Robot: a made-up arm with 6 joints.
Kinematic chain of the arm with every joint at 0, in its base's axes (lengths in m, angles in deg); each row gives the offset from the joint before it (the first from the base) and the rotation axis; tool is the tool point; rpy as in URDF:
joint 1: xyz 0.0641 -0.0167 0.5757 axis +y
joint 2: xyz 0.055 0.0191 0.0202 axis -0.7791 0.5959 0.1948
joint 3: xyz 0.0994 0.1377 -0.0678 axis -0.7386 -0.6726 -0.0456
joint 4: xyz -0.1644 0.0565 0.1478 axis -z
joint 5: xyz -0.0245 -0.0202 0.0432 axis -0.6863 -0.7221 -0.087
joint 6: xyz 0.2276 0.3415 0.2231 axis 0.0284 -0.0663 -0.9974
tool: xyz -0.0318 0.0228 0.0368 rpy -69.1 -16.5 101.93
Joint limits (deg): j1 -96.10..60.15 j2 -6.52..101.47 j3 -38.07..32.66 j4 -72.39..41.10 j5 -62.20..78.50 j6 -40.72..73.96
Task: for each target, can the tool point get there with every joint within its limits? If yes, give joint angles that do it. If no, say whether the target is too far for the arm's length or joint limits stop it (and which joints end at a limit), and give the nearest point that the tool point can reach.
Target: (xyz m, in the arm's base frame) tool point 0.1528 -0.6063 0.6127
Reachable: no: joint limits stop it (at a limit: joint 2, joint 3, joint 4, joint 5, joint 6) | nearest point 0.5500 -0.1001 0.7784 | short by 0.664 m
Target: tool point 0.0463 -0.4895 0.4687
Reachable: no: joint limits stop it (at a limit: joint 2, joint 3, joint 4, joint 5, joint 6) | nearest point -0.0248 -0.0810 0.0413 | short by 0.595 m
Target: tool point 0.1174 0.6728 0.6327
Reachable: yes | joints -82.42 35.06 -7.39 0.28 52.26 13.18
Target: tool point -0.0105 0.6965 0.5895
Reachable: yes | joints -76.64 21.81 5.20 -8.43 32.91 5.96
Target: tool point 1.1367 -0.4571 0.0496
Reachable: no: too far | nearest point 0.6092 -0.0482 0.3083 | short by 0.716 m
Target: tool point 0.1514 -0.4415 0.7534
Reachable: no: joint limits stop it (at a limit: joint 2, joint 3, joint 4, joint 5, joint 6) | nearest point 0.2962 -0.1001 1.0482 | short by 0.474 m
